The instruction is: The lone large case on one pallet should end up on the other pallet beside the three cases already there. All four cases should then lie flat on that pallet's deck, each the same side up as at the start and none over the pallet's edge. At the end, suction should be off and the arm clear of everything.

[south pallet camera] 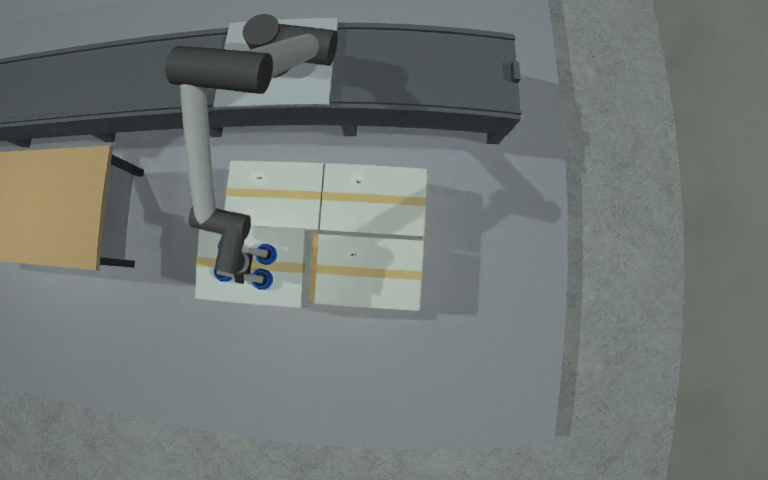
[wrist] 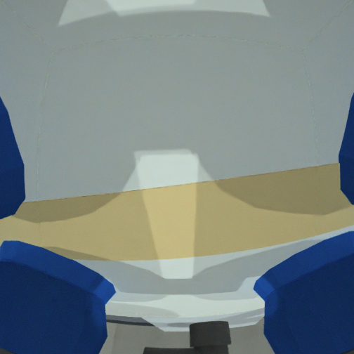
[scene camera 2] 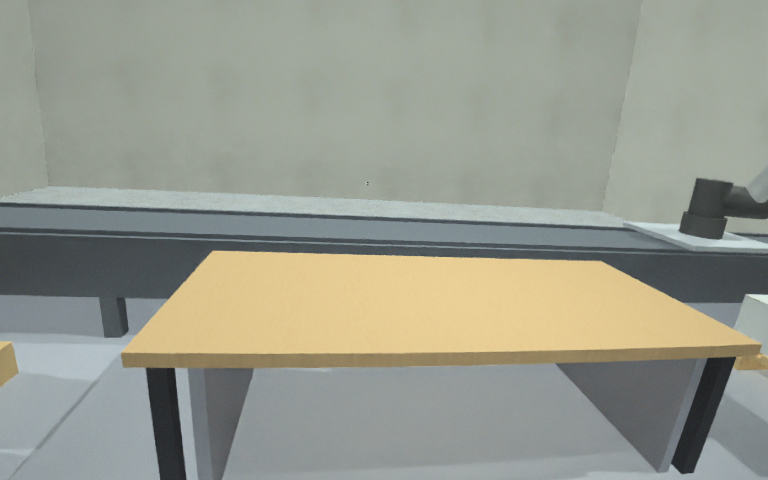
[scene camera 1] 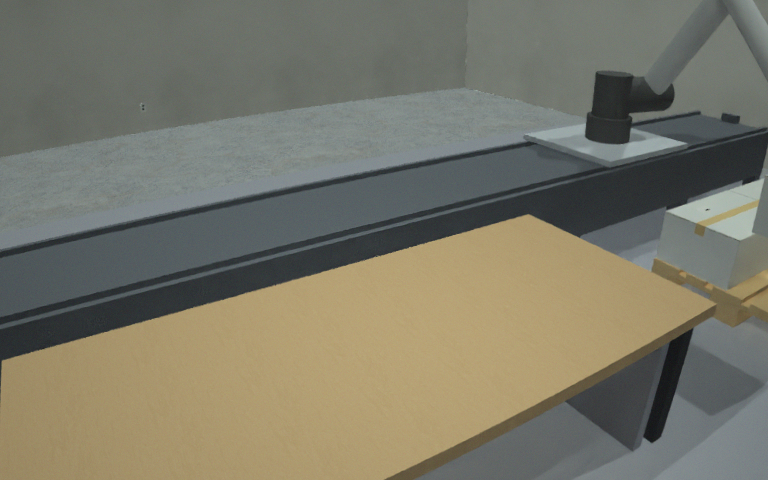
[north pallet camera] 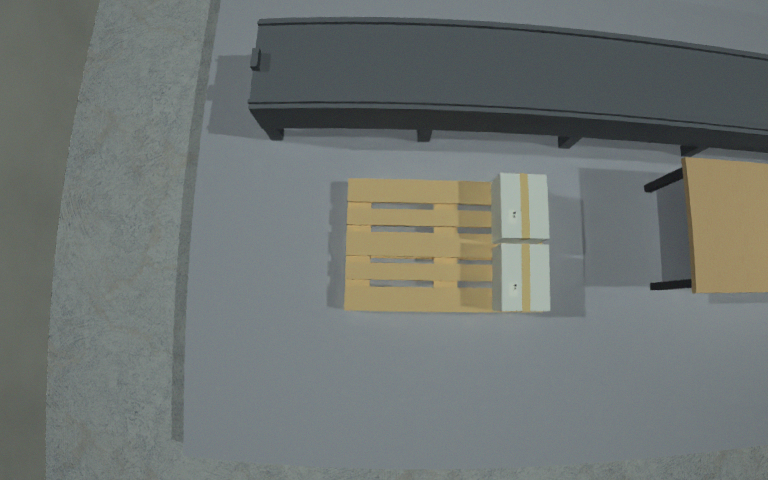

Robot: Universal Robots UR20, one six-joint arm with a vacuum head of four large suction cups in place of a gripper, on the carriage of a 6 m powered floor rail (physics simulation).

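Pixels of known places: arm's base at its link origin: (scene camera 2: 699, 234) (scene camera 1: 606, 138).
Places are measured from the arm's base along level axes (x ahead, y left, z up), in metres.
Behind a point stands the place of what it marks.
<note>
My suction head (south pallet camera: 243, 263) @(x 1.201, y 0.002, z 0.115 m) (wrist: 177, 225) is on top of the lone large case (south pallet camera: 283, 291) @(x 1.327, y 0.207, z 0.139 m) (wrist: 175, 100) (scene camera 1: 762, 212) @(x 1.041, y -0.280, z -0.020 m), a white case with a tan tape band, and holds it level. In scene camera 1 its visible edge hangs higher than the deck. It is over the front left part of the south pallet (south pallet camera: 314, 271) @(x 1.211, y 0.266, z -0.447 m) (scene camera 1: 730, 300) @(x 1.007, y -0.274, z -0.453 m) and hides the deck there. The three other cases lie flat: back left (south pallet camera: 271, 212) @(x 0.894, y 0.038, z -0.176 m) (scene camera 1: 702, 217) @(x 0.734, y -0.171, z -0.177 m), back right (south pallet camera: 373, 217) @(x 0.903, y 0.622, z -0.177 m), front right (south pallet camera: 368, 294) @(x 1.327, y 0.612, z -0.176 m). A narrow gap shows between the held case and the front right case.
The north pallet (north pallet camera: 396, 243) @(x 0.997, y -4.599, z -0.425 m) bears two smaller white boxes (north pallet camera: 510, 192) @(x 0.724, y -3.963, z -0.191 m) (north pallet camera: 511, 263) @(x 1.126, y -3.964, z -0.202 m) at its right end. The wooden table (scene camera 1: 339, 339) @(x 0.851, y -2.095, z -0.040 m) (scene camera 2: 424, 305) @(x 1.017, y -2.110, z -0.040 m) (south pallet camera: 50, 209) @(x 0.924, y -1.558, z -0.040 m) stands between the pallets. The arm's carriage (south pallet camera: 305, 90) @(x 0.213, y 0.208, z 0.000 m) (scene camera 1: 651, 144) @(x 0.208, y 0.129, z 0.000 m) is on the dark rail (south pallet camera: 430, 73) behind.
</note>
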